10 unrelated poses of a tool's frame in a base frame.
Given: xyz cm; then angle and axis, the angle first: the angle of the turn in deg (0 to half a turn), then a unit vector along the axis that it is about.
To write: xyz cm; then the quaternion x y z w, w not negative. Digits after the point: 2 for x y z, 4 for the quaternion.
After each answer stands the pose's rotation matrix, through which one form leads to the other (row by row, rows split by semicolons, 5 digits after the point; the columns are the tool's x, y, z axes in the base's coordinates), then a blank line. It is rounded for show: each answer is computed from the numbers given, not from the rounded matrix.
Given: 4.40, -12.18, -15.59, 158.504, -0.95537, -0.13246, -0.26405
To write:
4.40, -12.18, -15.59, -0.9386, -0.1301, -0.2594, 0.1865
0.83153 0.34105 0.43845; 0.14754 -0.89657 0.41760; 0.53552 -0.28256 -0.79585

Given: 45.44, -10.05, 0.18, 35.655, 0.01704, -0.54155, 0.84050
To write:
45.44, -10.05, 0.18, 0.0052, -0.1658, 0.2573, 0.9520
0.81260 -0.49166 -0.31299; 0.48820 0.86752 -0.09526; 0.31835 -0.07539 0.94497

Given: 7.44, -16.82, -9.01, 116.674, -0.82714, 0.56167, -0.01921
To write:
7.44, -16.82, -9.01, -0.7040, 0.4781, -0.0164, 0.5249
0.54237 -0.65597 0.52492; -0.69030 0.00818 0.72348; -0.47887 -0.75474 -0.44838

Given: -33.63, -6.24, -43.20, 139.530, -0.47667, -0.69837, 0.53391
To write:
-33.63, -6.24, -43.20, -0.4473, -0.6553, 0.5010, 0.3459
-0.36068 0.23961 -0.90139; 0.93268 0.09801 -0.34714; 0.00517 -0.96591 -0.25883

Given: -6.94, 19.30, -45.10, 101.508, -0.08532, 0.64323, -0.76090
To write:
-6.94, 19.30, -45.10, -0.0661, 0.4981, -0.5893, 0.6327
-0.19077 0.67978 0.70817; -0.81144 0.29679 -0.50348; -0.55243 -0.67069 0.49498

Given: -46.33, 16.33, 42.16, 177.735, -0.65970, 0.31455, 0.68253
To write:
-46.33, 16.33, 42.16, -0.6596, 0.3145, 0.6824, 0.0198
-0.12914 -0.44183 -0.88775; -0.38788 -0.80141 0.45529; -0.91262 0.40314 -0.06788

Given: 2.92, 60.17, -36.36, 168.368, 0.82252, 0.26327, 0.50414
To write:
2.92, 60.17, -36.36, 0.8183, 0.2619, 0.5015, 0.1013
0.35971 0.32699 0.87389; 0.53029 -0.84227 0.09688; 0.76773 0.42856 -0.47637

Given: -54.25, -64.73, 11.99, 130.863, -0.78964, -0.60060, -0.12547
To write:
-54.25, -64.73, 11.99, -0.7182, -0.5462, -0.1141, 0.4158
0.37723 0.87944 -0.29032; 0.68966 -0.05753 0.72185; 0.61812 -0.47253 -0.62821

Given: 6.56, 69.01, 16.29, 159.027, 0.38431, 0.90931, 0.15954
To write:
6.56, 69.01, 16.29, 0.3779, 0.8941, 0.1569, 0.1820
-0.64814 0.61866 0.44403; 0.73287 0.66517 0.14298; -0.20690 0.41809 -0.88453

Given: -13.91, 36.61, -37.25, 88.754, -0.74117, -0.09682, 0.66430
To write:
-13.91, 36.61, -37.25, -0.5184, -0.0677, 0.4646, 0.7148
0.55913 -0.59394 -0.57845; 0.73434 0.03092 0.67808; -0.38486 -0.80391 0.45344

